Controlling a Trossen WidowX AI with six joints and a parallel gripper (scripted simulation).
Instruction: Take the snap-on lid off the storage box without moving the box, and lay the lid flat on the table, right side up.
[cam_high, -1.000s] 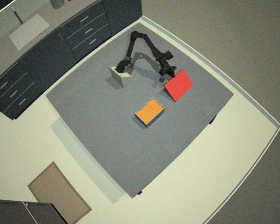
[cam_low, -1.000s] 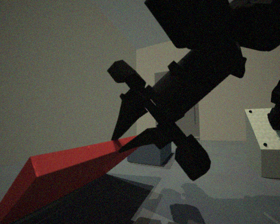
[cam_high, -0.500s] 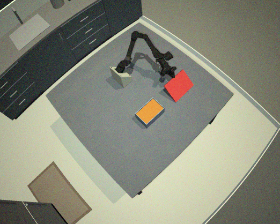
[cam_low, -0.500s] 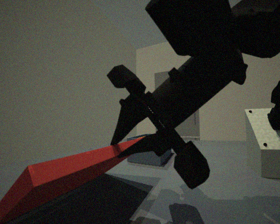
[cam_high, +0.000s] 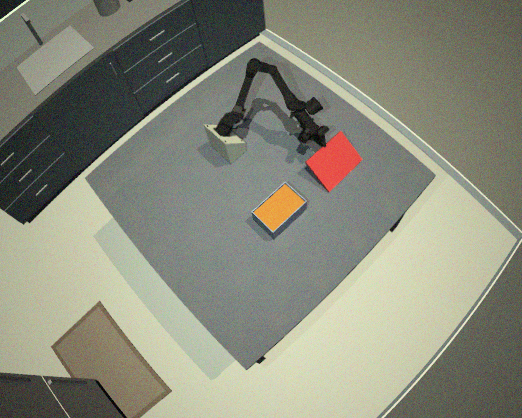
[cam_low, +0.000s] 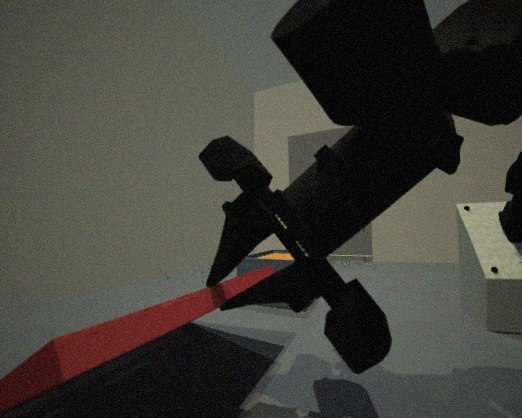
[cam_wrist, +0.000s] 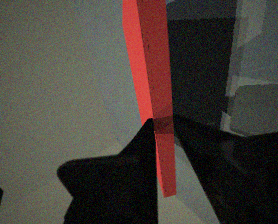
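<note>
Now: gripper tip 7 cm short of the red lid and 4 cm above it. Round my gripper tip: grey-blue storage box: 9 cm ahead, 35 cm to the right, 5 cm below.
</note>
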